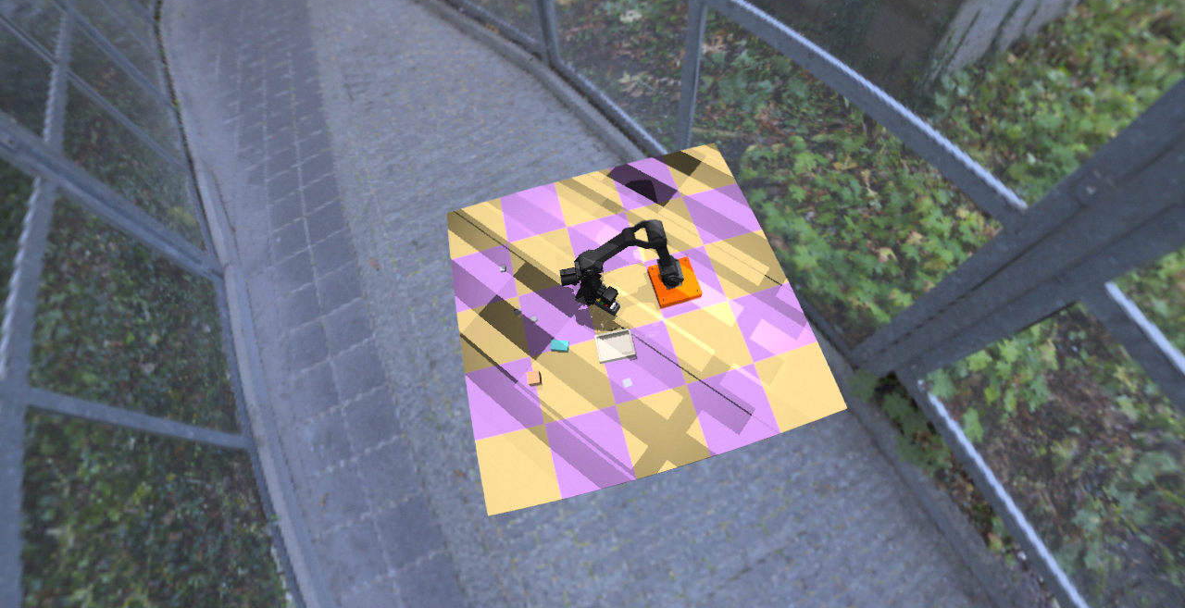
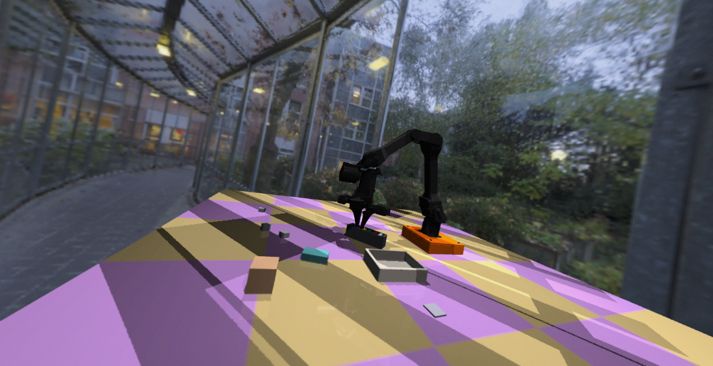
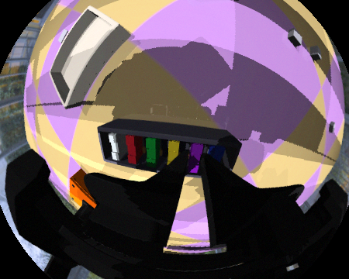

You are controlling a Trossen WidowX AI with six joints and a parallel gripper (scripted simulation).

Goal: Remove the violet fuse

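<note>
The violet fuse is 10 mm below my gripper tip. Round my gripper tip: teal block (190 mm ahead, 130 mm to the left, 30 mm below); then flat grey tile (350 mm to the left, 30 mm below); then grey tray (210 mm to the left, 30 mm below, 10 mm behind).
</note>
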